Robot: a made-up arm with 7 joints.
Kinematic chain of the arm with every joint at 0, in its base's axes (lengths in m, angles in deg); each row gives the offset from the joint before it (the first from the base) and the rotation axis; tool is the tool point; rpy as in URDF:
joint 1: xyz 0.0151 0.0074 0.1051 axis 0 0.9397 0.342
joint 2: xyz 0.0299 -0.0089 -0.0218 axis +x
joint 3: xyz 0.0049 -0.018 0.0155 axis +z
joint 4: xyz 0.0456 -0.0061 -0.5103 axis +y
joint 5: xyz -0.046 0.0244 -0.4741 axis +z
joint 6: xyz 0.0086 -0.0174 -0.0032 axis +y
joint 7: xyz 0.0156 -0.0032 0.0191 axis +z
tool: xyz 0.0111 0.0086 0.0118 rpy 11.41 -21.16 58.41
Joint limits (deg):
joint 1: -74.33..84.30
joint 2: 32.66..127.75
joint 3: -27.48..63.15
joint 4: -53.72..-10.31
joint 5: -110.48..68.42
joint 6: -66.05..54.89
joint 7: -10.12..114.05
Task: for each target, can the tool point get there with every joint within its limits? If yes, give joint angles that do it. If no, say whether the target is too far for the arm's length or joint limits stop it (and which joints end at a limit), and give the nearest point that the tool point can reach.
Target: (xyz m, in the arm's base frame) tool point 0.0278 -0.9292 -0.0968
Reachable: no: joint limits stop it (at a limit: joint 1, joint 2, joint 3, joint 4, joint 7) | nearest point 0.9108 -0.1019 0.2320 | short by 1.254 m
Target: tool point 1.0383 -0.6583 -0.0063
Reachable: no: too far | nearest point 0.9458 -0.0987 0.1855 | short by 0.599 m
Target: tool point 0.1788 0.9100 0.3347
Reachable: yes | joints 68.14 112.28 42.23 -14.70 -2.48 42.62 42.39
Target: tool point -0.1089 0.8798 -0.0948
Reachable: yes | joints 55.86 77.24 22.28 -44.31 -18.58 -28.76 46.28
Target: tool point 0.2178 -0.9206 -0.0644
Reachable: no: joint limits stop it (at a limit: joint 1, joint 2, joint 3, joint 4, joint 7) | nearest point 0.9144 -0.1051 0.2315 | short by 1.113 m
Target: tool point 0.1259 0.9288 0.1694
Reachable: yes | joints 20.28 93.48 27.99 -23.49 34.94 -34.40 61.75
